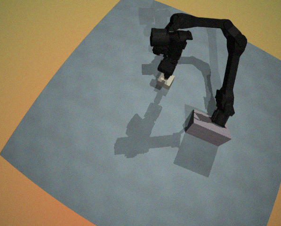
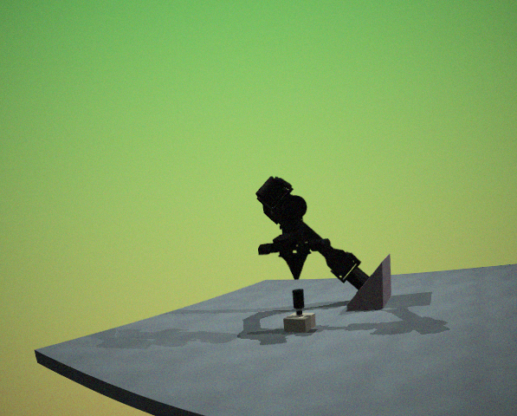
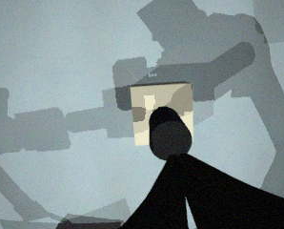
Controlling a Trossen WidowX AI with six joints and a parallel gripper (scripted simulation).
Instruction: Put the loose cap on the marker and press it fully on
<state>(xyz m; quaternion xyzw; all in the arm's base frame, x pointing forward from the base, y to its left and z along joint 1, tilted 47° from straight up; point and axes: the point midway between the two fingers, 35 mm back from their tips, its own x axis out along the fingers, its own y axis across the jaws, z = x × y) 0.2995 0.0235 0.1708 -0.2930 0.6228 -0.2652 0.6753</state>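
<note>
Now: the marker cap 50 mm below my gripper tip. From my gripper tip the other things lie so: holder block 120 mm below.
</note>
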